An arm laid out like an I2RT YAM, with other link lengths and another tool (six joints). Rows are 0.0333 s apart.
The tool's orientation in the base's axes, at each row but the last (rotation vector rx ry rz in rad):
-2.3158 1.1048 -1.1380
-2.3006 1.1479 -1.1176
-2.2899 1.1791 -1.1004
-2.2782 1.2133 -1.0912
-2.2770 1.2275 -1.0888
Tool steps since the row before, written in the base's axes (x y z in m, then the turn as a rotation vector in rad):
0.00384 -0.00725 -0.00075 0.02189 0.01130 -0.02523
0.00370 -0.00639 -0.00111 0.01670 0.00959 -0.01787
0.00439 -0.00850 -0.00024 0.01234 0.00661 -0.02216
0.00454 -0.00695 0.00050 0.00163 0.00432 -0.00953
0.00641 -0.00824 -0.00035 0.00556 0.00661 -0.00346
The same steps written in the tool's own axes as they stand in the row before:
0.00661 0.00319 0.00375 -0.01349 -0.00351 0.03239
0.00581 0.00267 0.00385 -0.01036 -0.00409 0.02379
0.00825 0.00287 0.00392 -0.01160 0.00259 0.02336
0.00744 0.00121 0.00352 -0.00745 0.00230 0.00717
0.00872 0.00132 0.00559 -0.00516 -0.00485 0.00604

